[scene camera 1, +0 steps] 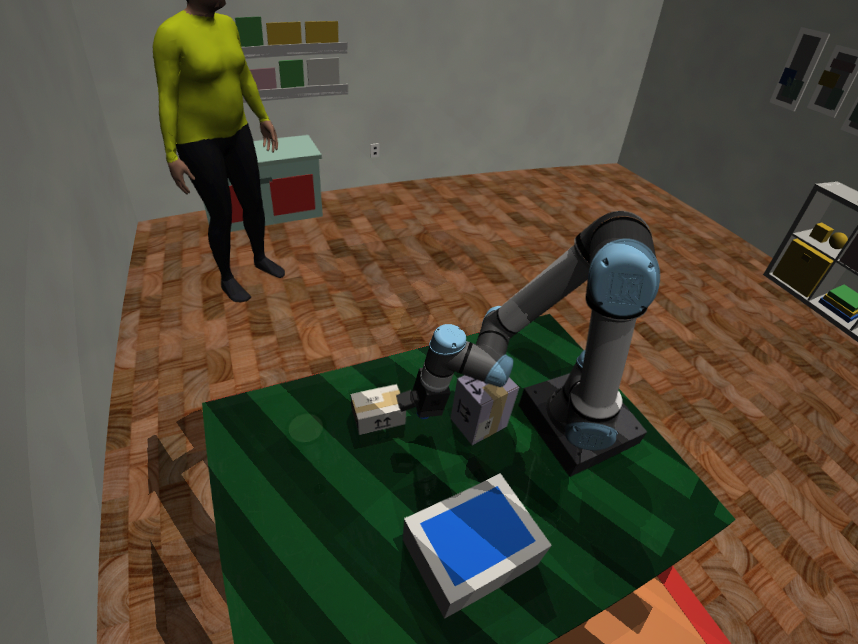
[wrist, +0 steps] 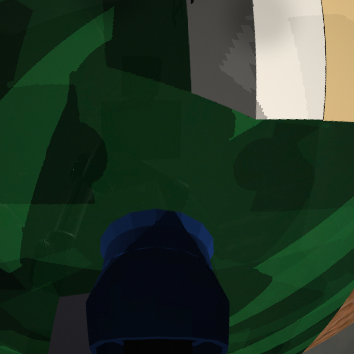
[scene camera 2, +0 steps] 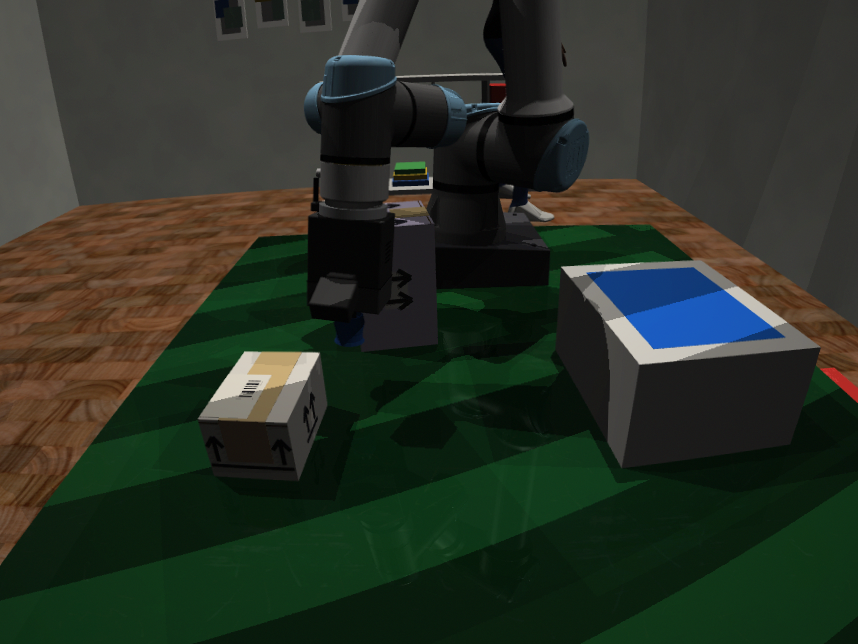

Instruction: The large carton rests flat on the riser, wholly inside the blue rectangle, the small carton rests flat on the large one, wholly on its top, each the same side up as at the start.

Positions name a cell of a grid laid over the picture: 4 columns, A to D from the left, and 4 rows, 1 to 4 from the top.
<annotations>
large carton: scene camera 1 C3; wrist A4; scene camera 2 B2
riser with blue rectangle: scene camera 1 C4; scene camera 2 D3; not seen in the wrist view (out of frame)
small carton: scene camera 1 B3; wrist D1; scene camera 2 B3
</annotations>
